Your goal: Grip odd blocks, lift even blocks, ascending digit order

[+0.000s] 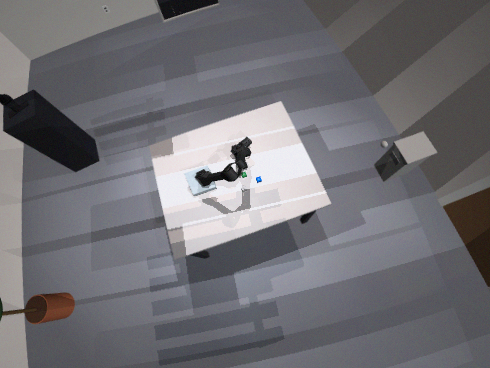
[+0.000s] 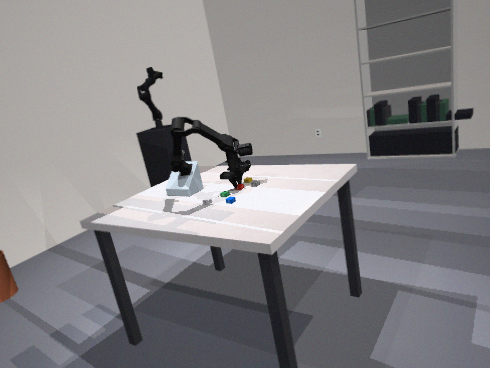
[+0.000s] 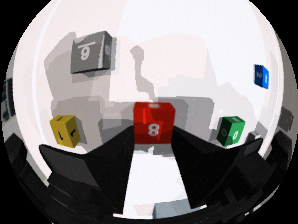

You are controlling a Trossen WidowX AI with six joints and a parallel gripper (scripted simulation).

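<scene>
My gripper tip is 10 mm short of the red block. Also, from my gripper tip: green block 20 mm behind, 100 mm to the right; then yellow block 100 mm to the left; then grey block 80 mm ahead, 50 mm to the left.
</scene>
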